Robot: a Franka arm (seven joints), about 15 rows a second.
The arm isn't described. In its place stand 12 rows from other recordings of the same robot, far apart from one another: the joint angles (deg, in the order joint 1, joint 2, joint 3, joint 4, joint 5, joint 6, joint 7), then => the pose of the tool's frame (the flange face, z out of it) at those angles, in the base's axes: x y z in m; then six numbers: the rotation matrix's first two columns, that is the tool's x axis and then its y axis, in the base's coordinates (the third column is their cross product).
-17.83 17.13 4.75 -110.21 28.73 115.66 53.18 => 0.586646 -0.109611 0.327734 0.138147 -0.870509 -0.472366 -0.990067 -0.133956 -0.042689
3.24 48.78 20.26 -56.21 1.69 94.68 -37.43 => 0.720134 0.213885 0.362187 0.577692 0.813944 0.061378 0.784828 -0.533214 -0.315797
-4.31 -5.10 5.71 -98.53 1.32 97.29 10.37 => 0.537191 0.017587 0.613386 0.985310 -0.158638 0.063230 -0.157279 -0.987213 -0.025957
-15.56 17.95 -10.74 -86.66 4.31 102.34 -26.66 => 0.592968 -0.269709 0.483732 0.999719 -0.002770 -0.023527 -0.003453 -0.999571 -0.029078
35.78 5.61 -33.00 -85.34 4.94 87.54 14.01 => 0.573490 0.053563 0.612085 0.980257 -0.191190 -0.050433 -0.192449 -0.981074 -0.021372
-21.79 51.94 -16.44 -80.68 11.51 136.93 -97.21 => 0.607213 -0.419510 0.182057 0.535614 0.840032 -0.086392 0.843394 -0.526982 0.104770
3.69 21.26 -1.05 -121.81 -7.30 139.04 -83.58 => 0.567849 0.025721 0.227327 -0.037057 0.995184 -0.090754 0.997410 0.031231 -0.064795
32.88 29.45 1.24 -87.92 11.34 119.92 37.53 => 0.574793 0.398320 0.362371 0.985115 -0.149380 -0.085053 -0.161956 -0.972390 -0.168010
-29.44 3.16 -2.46 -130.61 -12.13 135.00 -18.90 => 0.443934 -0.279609 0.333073 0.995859 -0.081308 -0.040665 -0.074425 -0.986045 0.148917
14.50 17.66 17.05 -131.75 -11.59 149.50 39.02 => 0.448111 0.283717 0.221005 0.999224 0.029030 0.026614 0.029035 -0.999578 0.000169
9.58 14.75 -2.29 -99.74 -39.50 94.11 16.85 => 0.601736 0.014309 0.424163 0.982464 -0.056371 -0.177728 0.078117 -0.741066 0.666873
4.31 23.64 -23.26 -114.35 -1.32 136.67 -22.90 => 0.578097 -0.189652 0.269506 0.991730 0.111394 -0.063735 0.120422 -0.979415 0.162004
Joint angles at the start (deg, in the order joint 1, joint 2, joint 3, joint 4, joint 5, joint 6, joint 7): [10.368 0.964 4.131 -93.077 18.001 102.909 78.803]
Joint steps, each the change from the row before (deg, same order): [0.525 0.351 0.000 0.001 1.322 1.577 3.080]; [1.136 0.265 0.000 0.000 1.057 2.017 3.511]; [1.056 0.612 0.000 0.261 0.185 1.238 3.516]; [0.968 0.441 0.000 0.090 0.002 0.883 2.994]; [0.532 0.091 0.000 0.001 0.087 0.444 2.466]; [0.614 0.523 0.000 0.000 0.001 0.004 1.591]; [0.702 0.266 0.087 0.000 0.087 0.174 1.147]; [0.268 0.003 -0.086 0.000 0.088 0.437 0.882]
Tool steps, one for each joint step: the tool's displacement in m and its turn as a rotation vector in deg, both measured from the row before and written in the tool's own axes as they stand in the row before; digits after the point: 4 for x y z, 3 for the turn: [-0.0050 -0.0045 0.0027 1.291 -1.163 3.015]; [-0.0109 -0.0046 0.0032 1.507 -1.051 2.834]; [-0.0087 -0.0037 0.0059 0.558 -0.361 2.731]; [-0.0080 -0.0016 0.0058 0.212 -0.194 2.236]; [-0.0050 0.0000 0.0021 0.161 -0.200 2.041]; [-0.0040 0.0000 0.0076 -0.709 -0.042 1.216]; [-0.0067 0.0011 0.0052 -0.379 -0.194 0.551]; [-0.0020 -0.0003 0.0000 0.351 -0.163 0.745]
